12 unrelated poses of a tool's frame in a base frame.
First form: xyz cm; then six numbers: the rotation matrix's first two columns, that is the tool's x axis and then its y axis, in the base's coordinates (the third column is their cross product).
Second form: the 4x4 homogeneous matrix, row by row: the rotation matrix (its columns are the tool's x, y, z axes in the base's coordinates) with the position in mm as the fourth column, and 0 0 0 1 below. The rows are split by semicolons. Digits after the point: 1 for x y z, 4 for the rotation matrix.
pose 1, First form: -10.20, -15.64, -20.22, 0.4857, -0.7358, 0.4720, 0.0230, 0.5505, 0.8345
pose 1, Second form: 0.4857, 0.0230, -0.8739, -102.0; -0.7358, 0.5505, -0.3945, -156.4; 0.4720, 0.8345, 0.2843, -202.2; 0, 0, 0, 1
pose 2, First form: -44.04, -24.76, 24.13, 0.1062, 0.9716, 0.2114, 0.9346, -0.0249, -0.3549
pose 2, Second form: 0.1062, 0.9346, -0.3396, -440.4; 0.9716, -0.0249, 0.2353, -247.6; 0.2114, -0.3549, -0.9107, 241.3; 0, 0, 0, 1
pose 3, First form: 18.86, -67.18, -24.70, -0.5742, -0.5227, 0.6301, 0.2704, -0.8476, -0.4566
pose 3, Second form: -0.5742, 0.2704, 0.7727, 188.6; -0.5227, -0.8476, -0.0918, -671.8; 0.6301, -0.4566, 0.6280, -247.0; 0, 0, 0, 1
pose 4, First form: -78.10, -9.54, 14.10, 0.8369, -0.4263, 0.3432, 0.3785, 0.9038, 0.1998
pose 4, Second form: 0.8369, 0.3785, -0.3954, -781.0; -0.4263, 0.9038, -0.0373, -95.4; 0.3432, 0.1998, 0.9177, 141.0; 0, 0, 0, 1
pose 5, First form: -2.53, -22.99, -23.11, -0.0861, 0.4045, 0.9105, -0.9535, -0.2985, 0.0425
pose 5, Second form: -0.0861, -0.9535, 0.2890, -25.3; 0.4045, -0.2985, -0.8645, -229.9; 0.9105, 0.0425, 0.4114, -231.1; 0, 0, 0, 1
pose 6, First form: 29.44, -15.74, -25.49, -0.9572, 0.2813, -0.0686, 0.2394, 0.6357, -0.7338
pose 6, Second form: -0.9572, 0.2394, -0.1628, 294.4; 0.2813, 0.6357, -0.7188, -157.4; -0.0686, -0.7338, -0.6758, -254.9; 0, 0, 0, 1
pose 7, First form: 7.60, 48.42, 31.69, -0.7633, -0.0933, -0.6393, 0.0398, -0.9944, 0.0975
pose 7, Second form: -0.7633, 0.0398, -0.6448, 76.0; -0.0933, -0.9944, 0.0490, 484.2; -0.6393, 0.0975, 0.7627, 316.9; 0, 0, 0, 1
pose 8, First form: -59.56, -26.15, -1.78, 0.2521, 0.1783, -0.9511, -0.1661, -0.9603, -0.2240
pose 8, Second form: 0.2521, -0.1661, -0.9533, -595.6; 0.1783, -0.9603, 0.2144, -261.5; -0.9511, -0.2240, -0.2125, -17.8; 0, 0, 0, 1
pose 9, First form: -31.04, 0.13, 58.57, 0.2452, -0.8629, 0.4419, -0.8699, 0.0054, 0.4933
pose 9, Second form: 0.2452, -0.8699, -0.4281, -310.4; -0.8629, 0.0054, -0.5054, 1.3; 0.4419, 0.4933, -0.7493, 585.7; 0, 0, 0, 1
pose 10, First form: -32.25, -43.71, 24.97, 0.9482, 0.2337, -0.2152, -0.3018, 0.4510, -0.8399
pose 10, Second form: 0.9482, -0.3018, -0.0992, -322.5; 0.2337, 0.4510, 0.8613, -437.1; -0.2152, -0.8399, 0.4982, 249.7; 0, 0, 0, 1
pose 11, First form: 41.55, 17.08, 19.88, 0.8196, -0.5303, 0.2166, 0.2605, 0.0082, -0.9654
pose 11, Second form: 0.8196, 0.2605, 0.5102, 415.5; -0.5303, 0.0082, 0.8477, 170.8; 0.2166, -0.9654, 0.1449, 198.8; 0, 0, 0, 1
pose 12, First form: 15.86, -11.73, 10.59, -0.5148, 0.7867, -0.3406, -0.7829, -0.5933, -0.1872
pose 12, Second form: -0.5148, -0.7829, -0.3493, 158.6; 0.7867, -0.5933, 0.1703, -117.3; -0.3406, -0.1872, 0.9213, 105.9; 0, 0, 0, 1
